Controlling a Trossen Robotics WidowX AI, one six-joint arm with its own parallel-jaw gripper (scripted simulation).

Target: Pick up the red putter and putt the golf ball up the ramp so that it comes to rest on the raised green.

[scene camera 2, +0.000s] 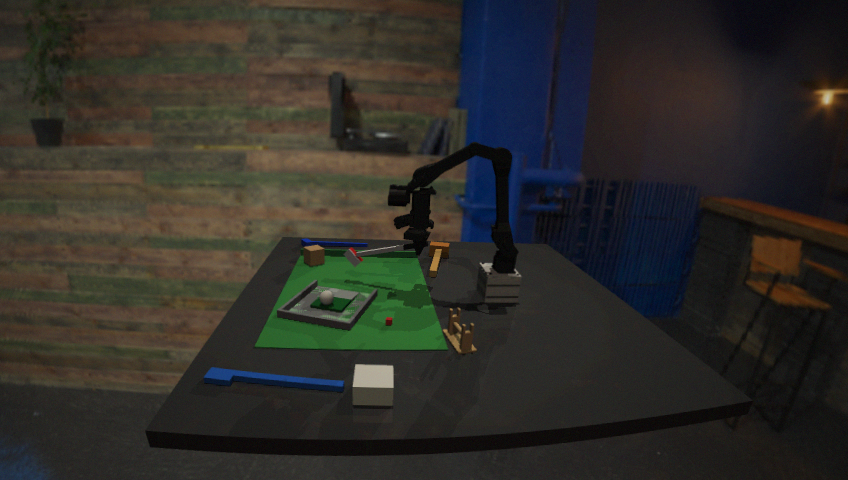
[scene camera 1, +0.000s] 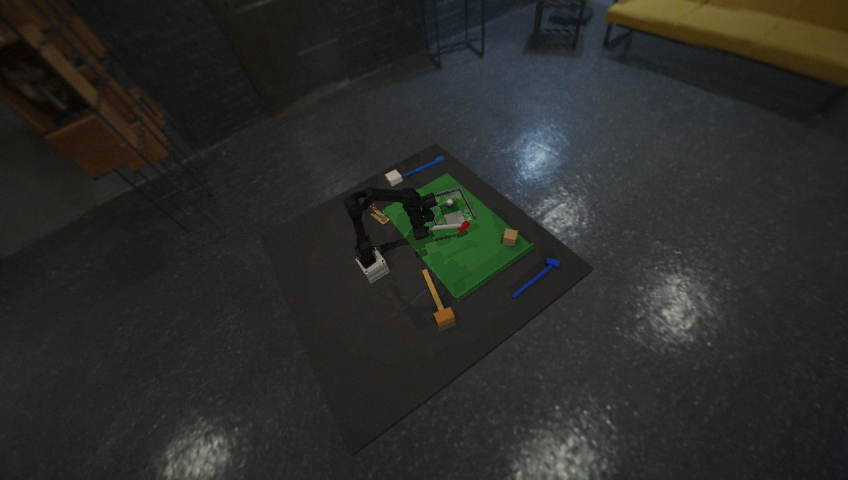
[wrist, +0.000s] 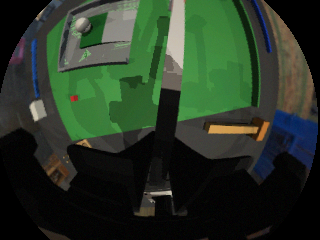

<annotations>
The same spot on a green mat: (scene camera 2: 402, 293) is (scene camera 1: 427, 239).
</annotations>
